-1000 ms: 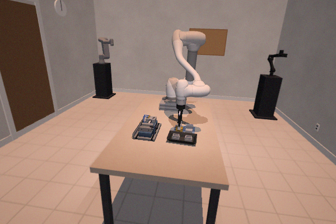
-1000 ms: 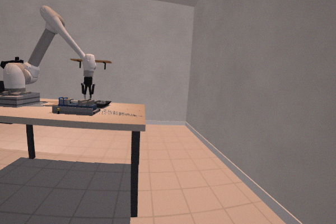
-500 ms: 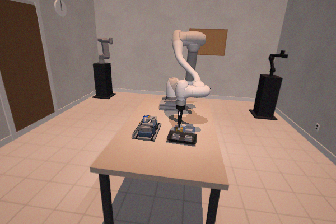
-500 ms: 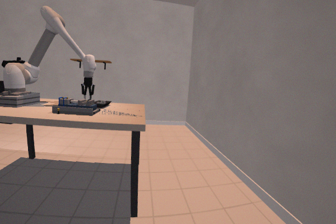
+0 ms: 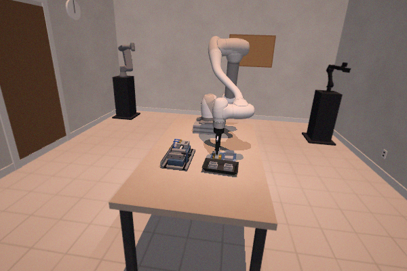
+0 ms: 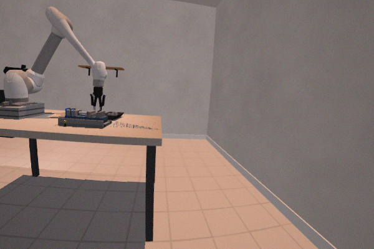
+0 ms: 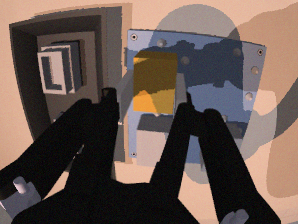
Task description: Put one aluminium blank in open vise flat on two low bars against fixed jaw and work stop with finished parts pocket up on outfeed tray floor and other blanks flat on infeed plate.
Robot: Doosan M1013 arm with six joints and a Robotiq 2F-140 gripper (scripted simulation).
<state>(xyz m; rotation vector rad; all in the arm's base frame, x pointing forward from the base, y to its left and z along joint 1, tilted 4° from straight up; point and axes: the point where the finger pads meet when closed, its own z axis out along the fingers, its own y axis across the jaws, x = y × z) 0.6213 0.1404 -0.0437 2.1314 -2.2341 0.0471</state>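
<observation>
My gripper is now 4 cm above the brass blank. Round my hand: piston rod 2 cm ahead, 28 cm to the right, 1 cm above; vise plate 5 cm behind, 4 cm to the left, 6 cm below; grey aluminium blank 9 cm behind, 9 cm to the left, 4 cm below.
</observation>
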